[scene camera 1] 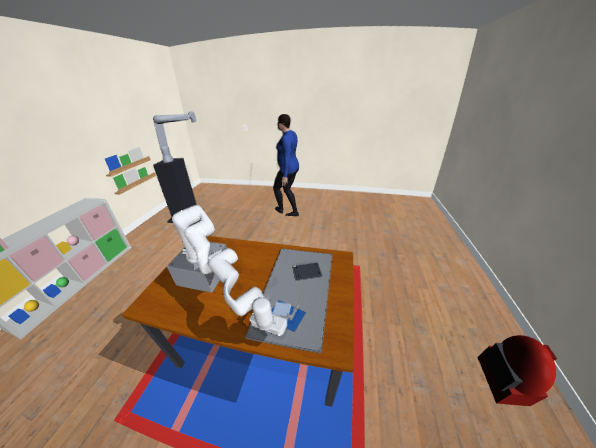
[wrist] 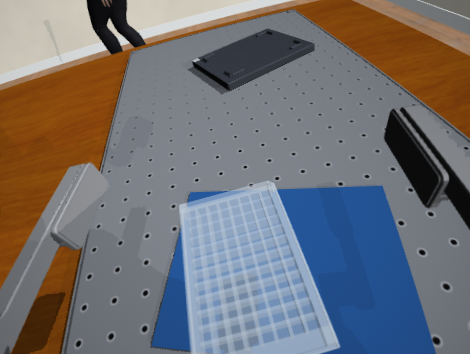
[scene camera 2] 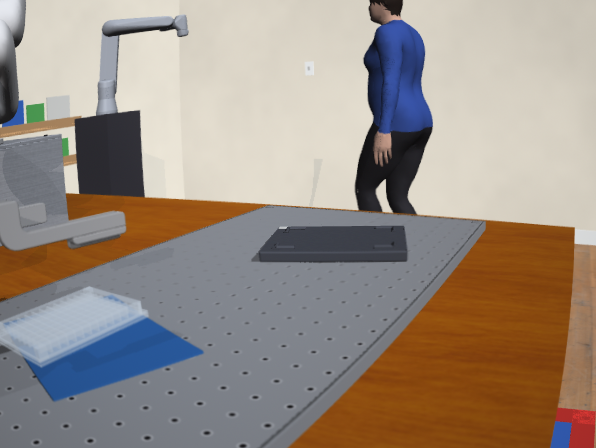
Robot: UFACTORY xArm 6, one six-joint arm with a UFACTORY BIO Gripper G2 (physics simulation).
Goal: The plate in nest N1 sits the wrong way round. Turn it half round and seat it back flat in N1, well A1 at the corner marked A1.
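Note:
A clear well plate point(scene camera 1: 283, 308) point(scene camera 2: 75, 322) point(wrist: 250, 270) lies on a blue sheet point(scene camera 1: 296, 321) point(scene camera 2: 115, 367) point(wrist: 350, 240), one corner slightly over the sheet's edge. Well A1 cannot be made out. The dark nest point(scene camera 1: 307, 271) point(scene camera 2: 340, 242) point(wrist: 255, 57), with a small white mark at one corner, stands farther back and holds no plate. Its label is not readable. My gripper point(scene camera 1: 286, 314) point(wrist: 250, 182) is open and empty. Its fingers stand wide apart, above and to either side of the plate's far end in the wrist view. One finger shows at the left in scene camera 2.
The grey perforated board point(scene camera 1: 315, 300) point(scene camera 2: 350, 310) point(wrist: 165, 90) bears the nest and the sheet on a wooden table point(scene camera 1: 240, 250) point(scene camera 2: 450, 350) point(wrist: 50, 120). A person point(scene camera 1: 287, 152) point(scene camera 2: 400, 75) stands beyond the table. Another arm stands on a black pedestal point(scene camera 1: 175, 185) point(scene camera 2: 110, 155).

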